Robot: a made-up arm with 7 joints.
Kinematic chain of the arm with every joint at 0, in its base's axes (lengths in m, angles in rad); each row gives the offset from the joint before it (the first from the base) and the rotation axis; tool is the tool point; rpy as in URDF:
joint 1: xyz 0 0 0.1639 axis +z
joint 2: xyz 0 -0.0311 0.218 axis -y
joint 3: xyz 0 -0.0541 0.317 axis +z
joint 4: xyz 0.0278 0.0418 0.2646 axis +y
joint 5: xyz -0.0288 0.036 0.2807 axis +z
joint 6: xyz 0 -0.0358 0.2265 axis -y
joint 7: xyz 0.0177 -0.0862 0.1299 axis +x
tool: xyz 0 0 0 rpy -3.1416 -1.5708 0
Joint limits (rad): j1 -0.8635..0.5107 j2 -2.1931..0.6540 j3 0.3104..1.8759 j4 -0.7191..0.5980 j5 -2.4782..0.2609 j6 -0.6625..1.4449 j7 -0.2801..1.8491
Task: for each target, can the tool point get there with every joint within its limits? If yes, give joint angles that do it. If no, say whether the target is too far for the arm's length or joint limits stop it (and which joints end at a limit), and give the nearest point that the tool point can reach.
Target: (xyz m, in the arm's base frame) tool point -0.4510 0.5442 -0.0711
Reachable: no: joint limits stop it (at a limit: joint 1, joint 2, joint 3, joint 4, joint 6) | nearest point -0.6769 0.6238 0.7633 | short by 0.868 m
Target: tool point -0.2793 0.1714 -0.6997
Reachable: no: joint limits stop it (at a limit: joint 1, joint 2, joint 4, joint 5, joint 6) | nearest point 0.4802 0.3523 -0.5507 | short by 0.795 m
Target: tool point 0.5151 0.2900 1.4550
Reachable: yes | joints 0.3430 -0.5053 1.1301 0.4459 -1.8748 -0.0792 0.4717
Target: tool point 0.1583 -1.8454 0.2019
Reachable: no: too far | nearest point 0.2460 -1.1392 0.2593 | short by 0.714 m
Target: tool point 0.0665 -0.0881 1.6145
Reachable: yes | joints -0.5011 -0.1050 1.0876 0.2160 -1.2663 0.1602 0.3809
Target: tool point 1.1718 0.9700 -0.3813
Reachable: no: too far | nearest point 0.8774 0.6532 -0.1713 | short by 0.481 m
